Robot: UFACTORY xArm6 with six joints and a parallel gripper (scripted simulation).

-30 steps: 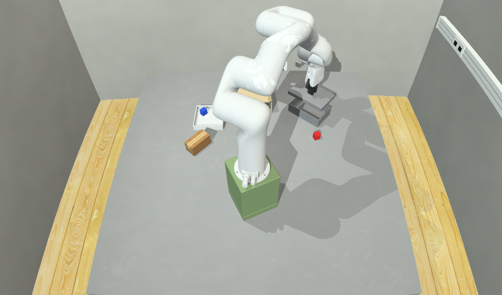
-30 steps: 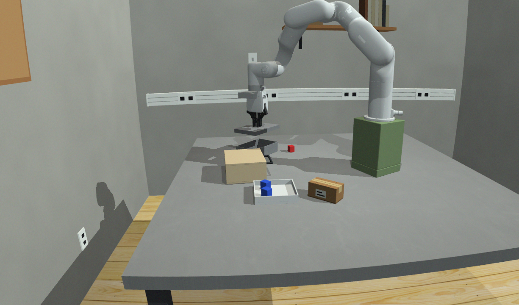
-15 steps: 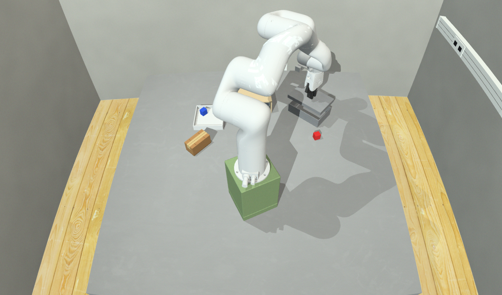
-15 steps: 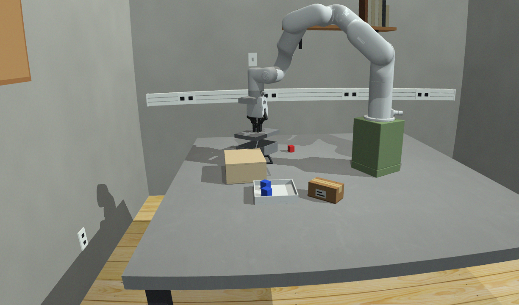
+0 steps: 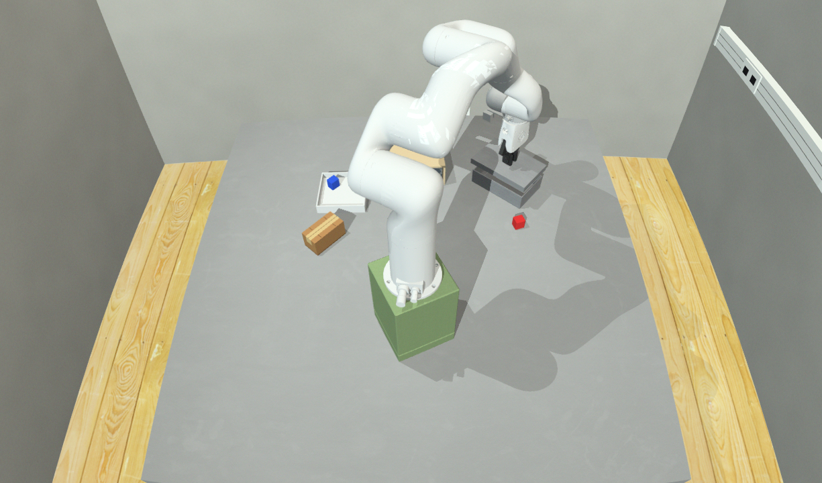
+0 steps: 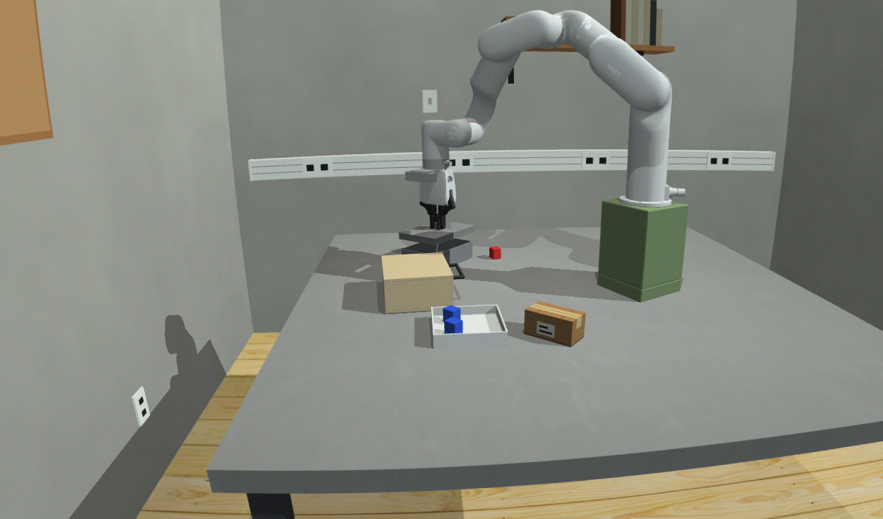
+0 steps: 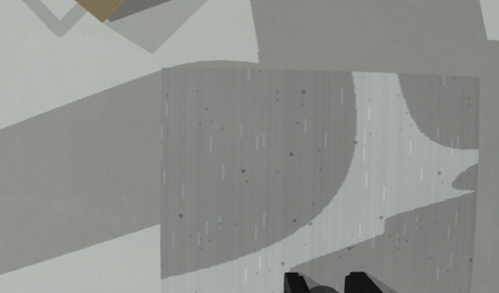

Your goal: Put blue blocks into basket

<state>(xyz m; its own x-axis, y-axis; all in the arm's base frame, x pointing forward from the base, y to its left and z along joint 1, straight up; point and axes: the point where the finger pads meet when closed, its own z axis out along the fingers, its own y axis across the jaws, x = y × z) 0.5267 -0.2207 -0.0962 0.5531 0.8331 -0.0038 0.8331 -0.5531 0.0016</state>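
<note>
Now: hand 30 mm above the grey metal lid. The rest, counted from my hand: light wooden cabinet 20 mm ahead, 300 mm to the left, 80 mm below; then dark metal box 90 mm below; then red block 160 mm behind, 40 mm to the right, 100 mm below.
</note>
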